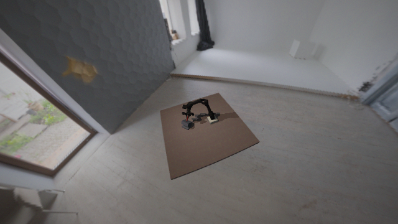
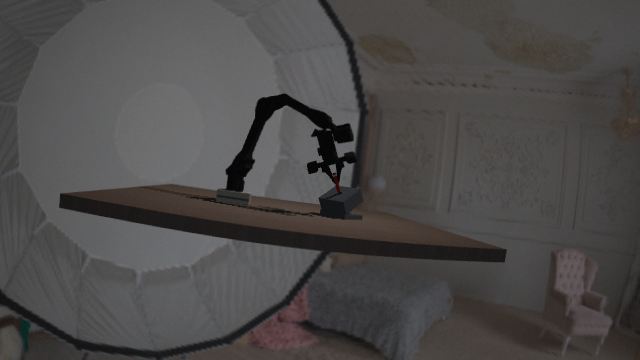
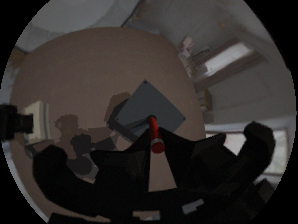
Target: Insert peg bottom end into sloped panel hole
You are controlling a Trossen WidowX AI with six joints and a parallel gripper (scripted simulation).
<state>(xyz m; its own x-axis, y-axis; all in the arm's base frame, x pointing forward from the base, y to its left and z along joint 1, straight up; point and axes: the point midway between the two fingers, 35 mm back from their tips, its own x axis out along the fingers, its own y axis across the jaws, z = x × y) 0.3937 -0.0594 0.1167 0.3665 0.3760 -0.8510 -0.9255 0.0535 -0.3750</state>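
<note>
Right now the dark sloped panel is 6 cm below my gripper tip, 3 cm to the left of it and 3 cm ahead of it. Round my gripper tip: red peg (1 cm to the right, 1 cm behind, 1 cm above).
</note>
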